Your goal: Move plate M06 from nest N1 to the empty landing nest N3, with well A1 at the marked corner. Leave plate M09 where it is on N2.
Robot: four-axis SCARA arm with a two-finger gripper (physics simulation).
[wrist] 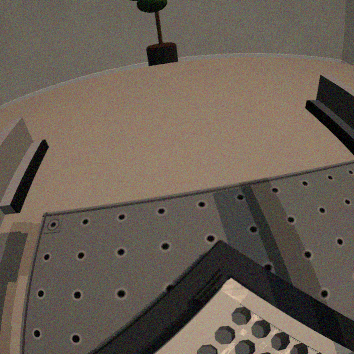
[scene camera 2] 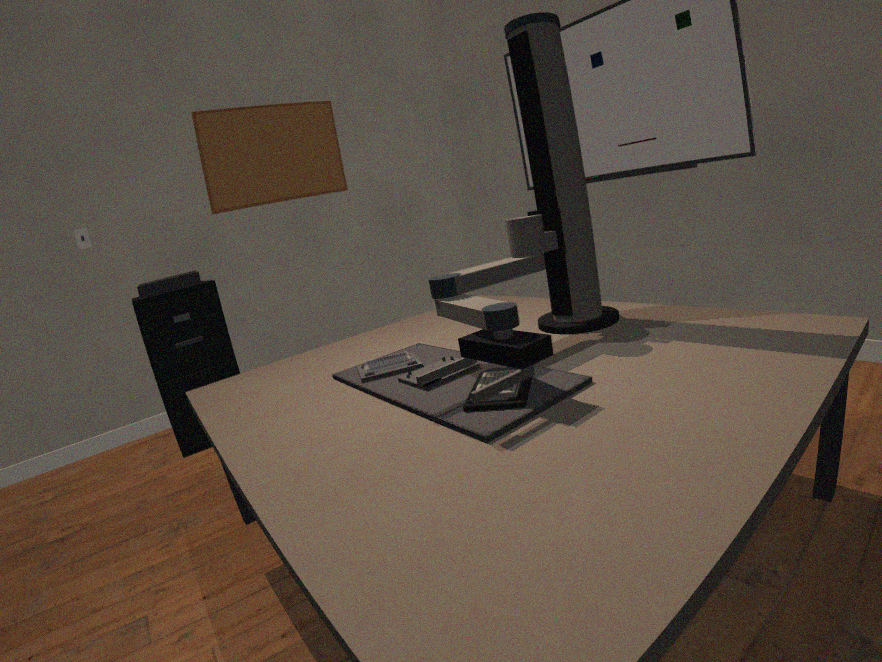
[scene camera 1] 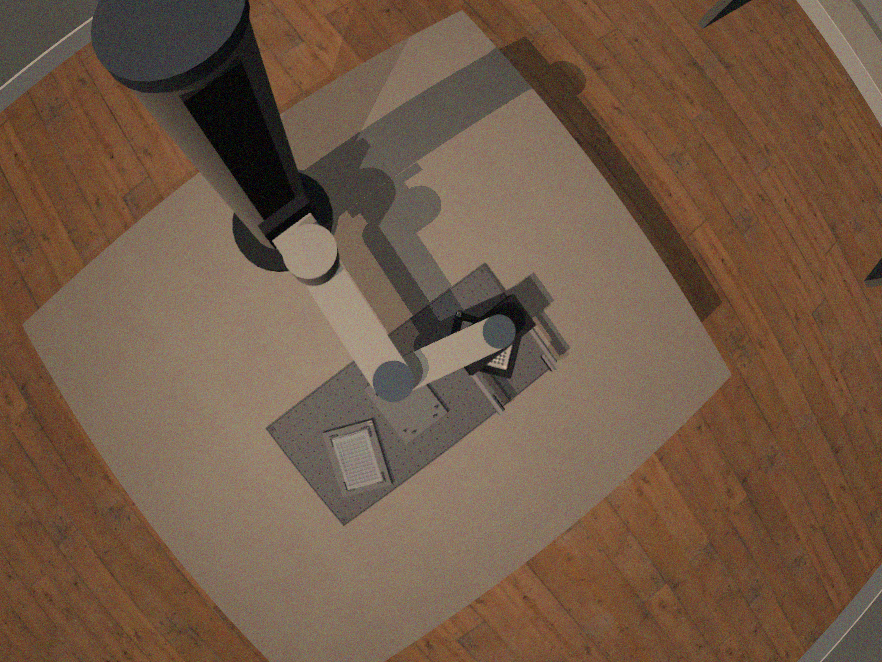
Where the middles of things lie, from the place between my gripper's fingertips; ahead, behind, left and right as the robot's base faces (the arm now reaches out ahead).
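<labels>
Dark nest (scene camera 2: 520,401): my hand 140 mm beyond it, 60 mm above, 10 mm left of it.
</labels>
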